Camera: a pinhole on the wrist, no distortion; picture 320 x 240 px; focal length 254.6 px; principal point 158.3 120.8 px. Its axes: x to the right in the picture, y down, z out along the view. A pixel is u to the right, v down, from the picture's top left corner.
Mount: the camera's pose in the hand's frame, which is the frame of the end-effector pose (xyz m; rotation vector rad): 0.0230 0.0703 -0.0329 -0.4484 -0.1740 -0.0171
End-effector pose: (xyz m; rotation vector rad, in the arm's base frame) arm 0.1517 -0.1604 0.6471 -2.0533 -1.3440 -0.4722
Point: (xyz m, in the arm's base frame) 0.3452 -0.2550 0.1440
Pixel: 26.6 175.1
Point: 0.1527 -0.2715 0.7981
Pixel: behind the camera
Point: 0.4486 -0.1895 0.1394
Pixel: 85.9 196.0
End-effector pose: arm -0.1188 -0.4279 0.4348 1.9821 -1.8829 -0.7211
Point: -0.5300 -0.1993 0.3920
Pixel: 49.0 153.2
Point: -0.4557 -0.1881 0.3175
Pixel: 43.0 89.9
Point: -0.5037 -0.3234 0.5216
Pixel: outside the picture
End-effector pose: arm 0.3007 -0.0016 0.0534 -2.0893 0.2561 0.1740
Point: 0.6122 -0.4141 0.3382
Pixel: behind the camera
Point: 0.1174 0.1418 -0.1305
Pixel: 41.8 60.7
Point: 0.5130 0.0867 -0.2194
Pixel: outside the picture
